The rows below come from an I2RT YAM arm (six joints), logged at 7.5 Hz.
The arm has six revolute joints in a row. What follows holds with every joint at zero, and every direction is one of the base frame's. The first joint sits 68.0 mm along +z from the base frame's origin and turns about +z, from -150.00 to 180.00 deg. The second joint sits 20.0 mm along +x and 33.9 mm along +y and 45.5 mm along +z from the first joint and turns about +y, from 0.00 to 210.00 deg. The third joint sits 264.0 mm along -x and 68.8 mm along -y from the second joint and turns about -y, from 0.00 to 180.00 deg. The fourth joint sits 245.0 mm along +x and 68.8 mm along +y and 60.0 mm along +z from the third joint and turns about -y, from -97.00 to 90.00 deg. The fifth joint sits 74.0 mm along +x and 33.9 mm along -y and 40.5 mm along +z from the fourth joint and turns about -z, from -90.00 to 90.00 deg. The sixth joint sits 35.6 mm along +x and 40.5 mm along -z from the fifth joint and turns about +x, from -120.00 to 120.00 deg. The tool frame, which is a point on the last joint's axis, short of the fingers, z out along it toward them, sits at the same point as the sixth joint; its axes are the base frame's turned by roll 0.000, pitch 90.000 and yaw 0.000 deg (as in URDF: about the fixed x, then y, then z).
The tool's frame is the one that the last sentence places.
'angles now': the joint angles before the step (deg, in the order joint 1, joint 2, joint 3, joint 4, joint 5, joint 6). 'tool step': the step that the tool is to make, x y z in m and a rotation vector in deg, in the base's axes. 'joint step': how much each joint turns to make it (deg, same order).
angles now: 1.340 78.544 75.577 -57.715 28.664 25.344
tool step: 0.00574 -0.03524 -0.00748 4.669 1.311 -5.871
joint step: -7.967 2.313 0.773 -0.160 -5.042 0.396
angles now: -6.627 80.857 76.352 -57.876 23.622 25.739
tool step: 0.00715 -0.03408 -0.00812 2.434 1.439 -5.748
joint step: -6.806 3.556 1.682 0.026 -2.391 0.021
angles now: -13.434 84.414 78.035 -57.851 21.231 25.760
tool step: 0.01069 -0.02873 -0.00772 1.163 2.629 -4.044
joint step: -4.788 4.972 3.424 -1.103 -0.673 -0.546
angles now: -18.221 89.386 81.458 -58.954 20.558 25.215
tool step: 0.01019 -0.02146 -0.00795 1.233 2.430 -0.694
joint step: -3.137 4.399 3.080 -0.611 -1.234 -2.271
